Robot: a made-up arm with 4 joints. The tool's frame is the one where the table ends. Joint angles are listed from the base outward.
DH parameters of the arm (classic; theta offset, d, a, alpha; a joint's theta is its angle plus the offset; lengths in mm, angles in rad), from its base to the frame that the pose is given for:
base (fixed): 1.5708 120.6 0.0 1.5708
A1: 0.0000 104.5 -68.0 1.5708
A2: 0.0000 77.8 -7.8 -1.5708
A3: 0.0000 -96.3 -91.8 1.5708
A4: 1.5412 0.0 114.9 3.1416
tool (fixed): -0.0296 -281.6 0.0 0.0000
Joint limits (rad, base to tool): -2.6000..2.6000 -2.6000..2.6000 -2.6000..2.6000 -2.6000..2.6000
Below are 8 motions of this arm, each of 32 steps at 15 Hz.
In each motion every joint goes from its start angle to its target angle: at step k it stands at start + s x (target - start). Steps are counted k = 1, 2, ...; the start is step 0. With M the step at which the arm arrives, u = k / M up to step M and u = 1 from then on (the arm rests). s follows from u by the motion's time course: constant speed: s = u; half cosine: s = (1 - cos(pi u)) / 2; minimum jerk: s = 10 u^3 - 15 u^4 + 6 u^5.
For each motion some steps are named. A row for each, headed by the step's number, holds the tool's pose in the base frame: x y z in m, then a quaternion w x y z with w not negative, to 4 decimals.
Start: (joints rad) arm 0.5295 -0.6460 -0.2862 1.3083
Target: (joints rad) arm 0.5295 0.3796 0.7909 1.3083
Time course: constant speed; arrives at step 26
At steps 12, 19, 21, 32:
12: 0.0673 0.0074 -0.3332 0.7888 0.2944 0.2085 -0.4976
19: 0.0365 0.1174 -0.2993 0.6582 0.3900 0.3000 -0.5698
21: 0.0385 0.1476 -0.2843 0.6156 0.4190 0.3182 -0.5867
32: 0.0645 0.2138 -0.2401 0.5017 0.4929 0.3470 -0.6204

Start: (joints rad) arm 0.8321 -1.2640 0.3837 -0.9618
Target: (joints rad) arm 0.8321 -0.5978 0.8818 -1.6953
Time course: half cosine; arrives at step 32
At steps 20, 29, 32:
20: -0.0981 0.2052 -0.0593 0.2239 0.4668 -0.4489 0.7283
29: -0.1147 0.2122 -0.0063 0.1951 0.4833 -0.5301 0.6688
32: -0.1154 0.2128 -0.0022 0.1934 0.4835 -0.5367 0.6639

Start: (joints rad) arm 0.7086 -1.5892 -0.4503 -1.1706
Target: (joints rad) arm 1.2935 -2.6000 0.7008 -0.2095
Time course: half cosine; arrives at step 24
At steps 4, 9, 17, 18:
4: 0.2072 0.1557 -0.2049 0.2373 -0.0987 -0.3994 0.8800
9: 0.1468 0.2275 -0.1672 0.1821 0.0409 -0.4434 0.8767
17: 0.0432 0.2751 -0.1260 0.0669 0.1973 -0.3674 0.9064
18: 0.0375 0.2757 -0.1263 0.0599 0.2001 -0.3522 0.9123

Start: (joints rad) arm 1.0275 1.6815 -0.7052 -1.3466
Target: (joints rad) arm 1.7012 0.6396 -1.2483 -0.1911
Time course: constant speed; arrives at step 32
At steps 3, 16, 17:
3: -0.0827 0.2599 -0.0188 0.8132 0.4247 0.3944 0.0524
16: -0.1280 0.1917 -0.0743 0.8409 0.3387 0.4077 0.1097
17: -0.1276 0.1871 -0.0808 0.8452 0.3313 0.4044 0.1113

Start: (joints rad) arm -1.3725 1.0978 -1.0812 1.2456
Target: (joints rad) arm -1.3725 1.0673 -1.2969 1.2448
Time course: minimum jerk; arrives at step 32
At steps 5, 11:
5: -0.2325 -0.0663 0.2883 0.0694 0.6101 0.5293 0.5855
11: -0.2299 -0.0524 0.2921 0.0822 0.6226 0.5244 0.5750

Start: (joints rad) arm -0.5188 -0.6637 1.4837 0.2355
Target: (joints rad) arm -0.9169 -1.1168 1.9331 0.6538
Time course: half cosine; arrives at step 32
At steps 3, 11, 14, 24, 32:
3: -0.0477 0.0197 -0.1403 0.8510 0.4010 0.3312 0.0724
11: -0.0823 -0.0029 -0.1193 0.8327 0.3689 0.4122 0.0257
14: -0.1019 -0.0156 -0.1041 0.8190 0.3467 0.4571 -0.0049
24: -0.1608 -0.0519 -0.0365 0.7547 0.2566 0.5913 -0.1222
32: -0.1771 -0.0604 -0.0088 0.7264 0.2224 0.6289 -0.1650

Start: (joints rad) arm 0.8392 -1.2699 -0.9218 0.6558
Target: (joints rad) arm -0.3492 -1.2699 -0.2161 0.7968
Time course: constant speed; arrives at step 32
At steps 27, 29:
27: 0.3482 -0.2012 -0.1403 0.9465 -0.1625 -0.1184 0.2523
29: 0.3395 -0.2206 -0.1354 0.9455 -0.1863 -0.0912 0.2510

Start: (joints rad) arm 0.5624 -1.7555 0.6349 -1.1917
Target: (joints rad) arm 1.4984 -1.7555 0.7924 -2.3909
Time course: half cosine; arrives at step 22
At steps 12, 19, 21, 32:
12: -0.0590 0.1397 -0.2151 0.3783 -0.1836 0.4913 -0.7628
19: -0.0429 0.2514 -0.1872 0.5595 0.0077 0.6285 -0.5403
21: -0.0407 0.2642 -0.1811 0.5733 0.0311 0.6378 -0.5134
32: -0.0404 0.2658 -0.1802 0.5750 0.0341 0.6389 -0.5099

